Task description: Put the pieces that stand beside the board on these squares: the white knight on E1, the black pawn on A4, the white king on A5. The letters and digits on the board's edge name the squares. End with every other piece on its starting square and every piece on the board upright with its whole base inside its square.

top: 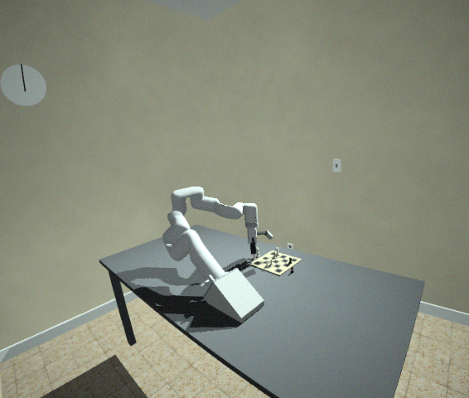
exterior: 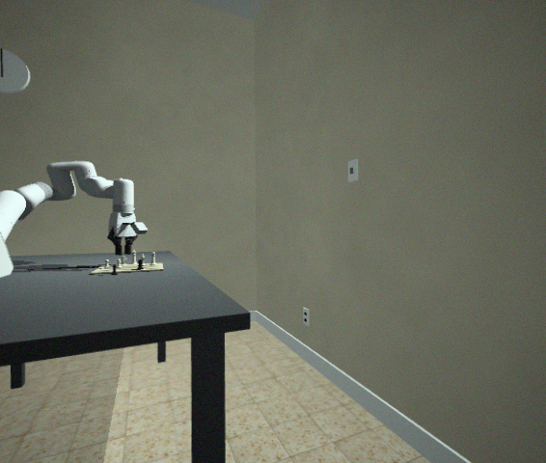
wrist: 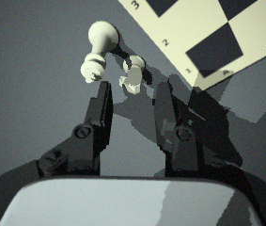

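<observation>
The white knight is 5 cm below my hand. The rest, counted from my hand: black pawn (28 cm to the right, 5 cm below, 3 cm behind); then white king (4 cm ahead, 3 cm below); then chessboard (14 cm to the right, 6 cm below, 2 cm ahead).
</observation>
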